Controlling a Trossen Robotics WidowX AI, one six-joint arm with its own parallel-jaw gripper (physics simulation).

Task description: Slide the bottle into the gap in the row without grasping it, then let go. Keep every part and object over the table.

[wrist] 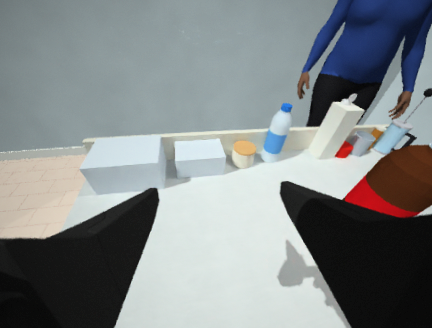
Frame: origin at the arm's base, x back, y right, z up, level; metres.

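Seen in the pictures: gripper, fingertip midpoint: (219,191).
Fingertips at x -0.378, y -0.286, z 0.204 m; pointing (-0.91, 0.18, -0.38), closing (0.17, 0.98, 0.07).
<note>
Pixels of each thing's top centre, then the offset from my fingertips to it. "*": a spot on its surface instead. Level surfaces: height alone.
- brown bottle with a red label, surface spot: (400,185) * dx -0.036, dy +0.348, dz -0.112 m
- large pale box at its top centre: (124,149) dx -0.355, dy -0.180, dz -0.219 m
- smaller pale box at its top centre: (199,149) dx -0.365, dy +0.038, dz -0.249 m
- cream jar with an orange lid, top centre: (244,146) dx -0.368, dy +0.200, dz -0.261 m
- cap at its top centre: (287,105) dx -0.371, dy +0.316, dz -0.113 m
- white carton at its top centre: (355,93) dx -0.360, dy +0.553, dz -0.074 m
- small red object at its top centre: (343,144) dx -0.354, dy +0.643, dz -0.284 m
- grey cup at its top centre: (365,135) dx -0.351, dy +0.731, dz -0.244 m
- light blue cylinder at a spot on its surface: (392,137) * dx -0.325, dy +0.863, dz -0.246 m
- raised cream rim at a spot on its surface: (200,135) * dx -0.417, dy +0.050, dz -0.232 m
- white table at its surface level: dz -0.329 m
A brown bottle with a red label (400,185) shows large at the right edge of the wrist view, beyond the right finger, which hides its lower part. A row stands along the back edge: a large pale box (125,162), a smaller pale box (200,159), a cream jar with an orange lid (244,156), a clear water bottle with a blue label and cap (276,136), and a white carton (334,131). A space shows between the water bottle and the carton. My gripper (219,191) is open and empty, in front of the row and left of the brown bottle.
Right of the carton stand a small red object (344,150), a grey cup (361,144) and a light blue cylinder (392,137). A raised cream rim (200,135) runs along the back of the white table (215,250). A person in blue (365,40) stands behind it. Tiled floor lies left.
</note>
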